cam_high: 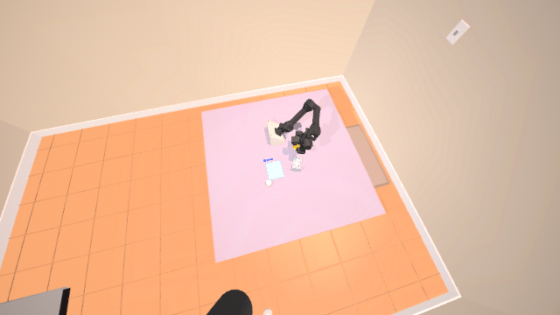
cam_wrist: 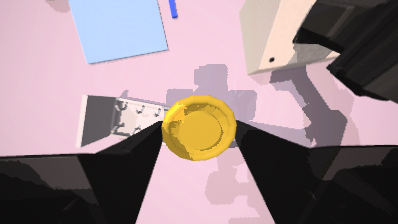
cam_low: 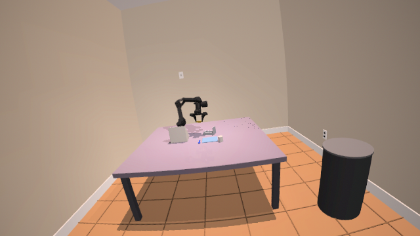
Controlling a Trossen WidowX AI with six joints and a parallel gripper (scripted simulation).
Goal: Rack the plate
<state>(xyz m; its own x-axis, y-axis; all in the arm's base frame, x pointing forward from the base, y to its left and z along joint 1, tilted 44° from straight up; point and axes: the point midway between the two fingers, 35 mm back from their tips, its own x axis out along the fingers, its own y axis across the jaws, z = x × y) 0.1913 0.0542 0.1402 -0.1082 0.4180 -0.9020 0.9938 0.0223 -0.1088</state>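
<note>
Right now the dish rack is 100 mm ahead of my gripper tip, 10 mm to the left of it and 120 mm below it. Round my gripper tip: light blue mat: 130 mm ahead, 180 mm to the right, 140 mm below; blue spoon: 30 mm ahead, 230 mm to the right, 140 mm below; yellow plate: 10 mm above.
</note>
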